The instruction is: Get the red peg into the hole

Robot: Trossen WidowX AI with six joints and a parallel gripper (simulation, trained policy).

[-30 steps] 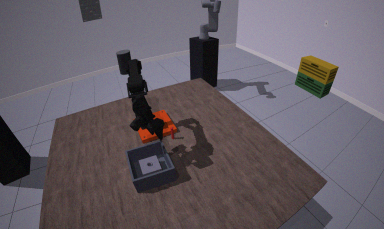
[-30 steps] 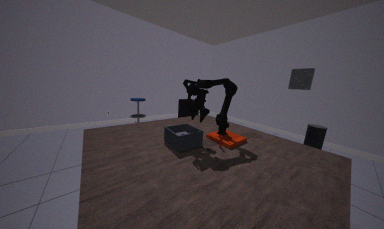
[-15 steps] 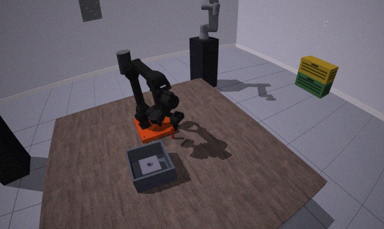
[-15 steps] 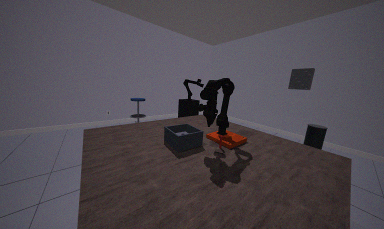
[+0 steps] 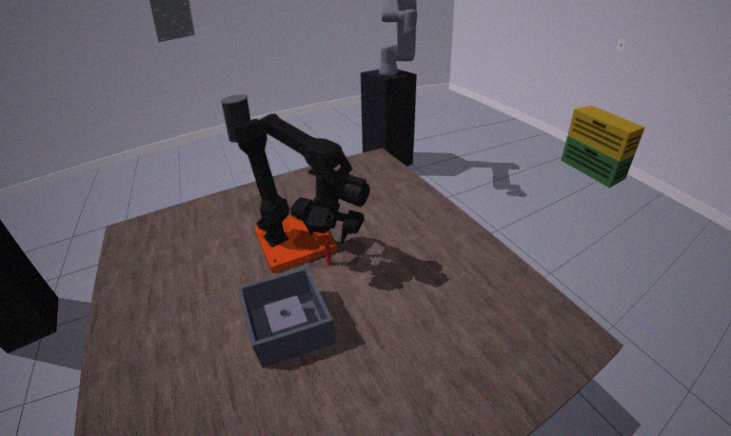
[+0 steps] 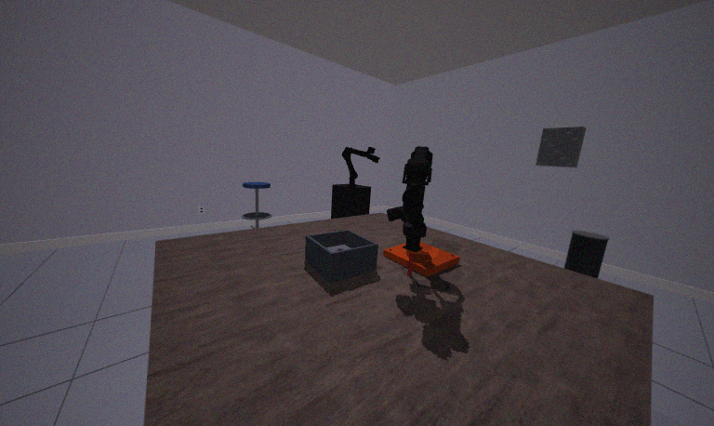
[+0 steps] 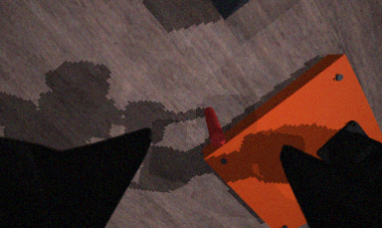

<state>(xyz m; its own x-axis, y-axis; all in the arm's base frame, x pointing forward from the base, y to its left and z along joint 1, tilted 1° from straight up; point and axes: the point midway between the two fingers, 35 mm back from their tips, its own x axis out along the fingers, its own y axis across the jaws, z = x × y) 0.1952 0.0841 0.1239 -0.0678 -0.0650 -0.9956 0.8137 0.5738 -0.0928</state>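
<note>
Now: the red peg 20 mm behind my gripper tip, 10 mm to the left of it and 70 mm below it. Also, from my gripper tip: grey box: 120 mm ahead, 200 mm to the right, 90 mm below; light grey plate: 120 mm ahead, 200 mm to the right, 70 mm below.
</note>
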